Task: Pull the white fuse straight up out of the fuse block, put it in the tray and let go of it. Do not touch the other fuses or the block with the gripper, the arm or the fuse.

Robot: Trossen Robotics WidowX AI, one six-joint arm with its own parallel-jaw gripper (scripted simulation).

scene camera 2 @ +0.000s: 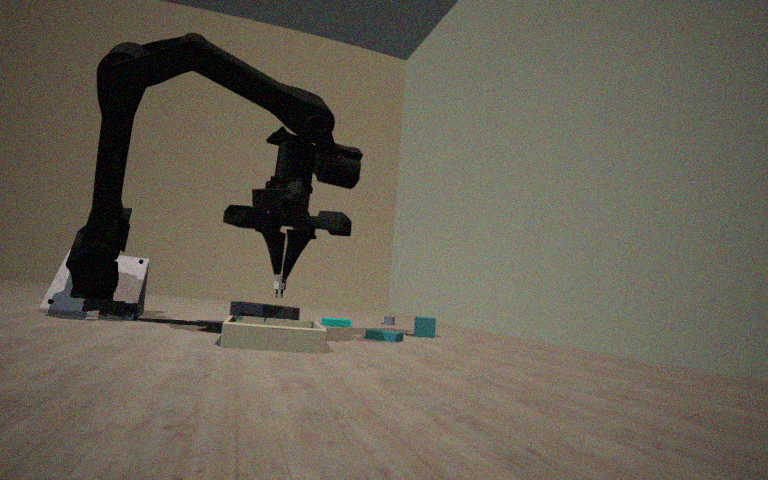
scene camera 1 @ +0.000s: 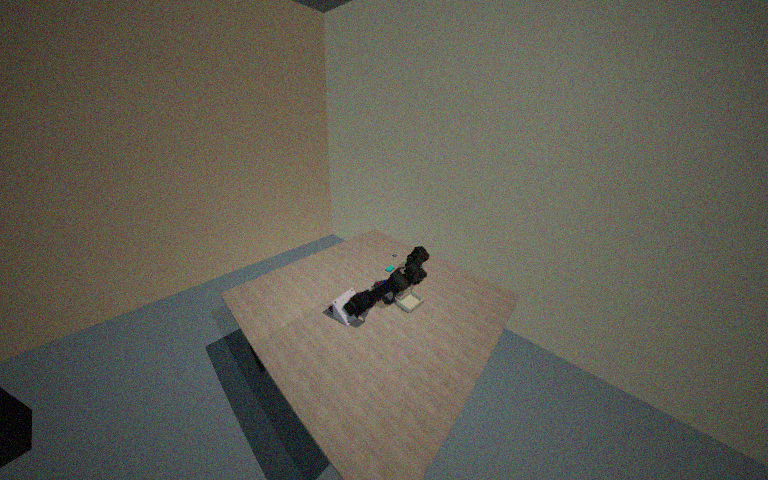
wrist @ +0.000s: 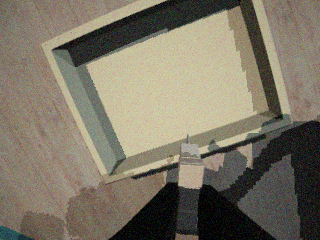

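My gripper [scene camera 2: 280, 278], holding a white fuse. Gripper again [wrist: 187, 193], plus a cream tray [wrist: 136, 85].
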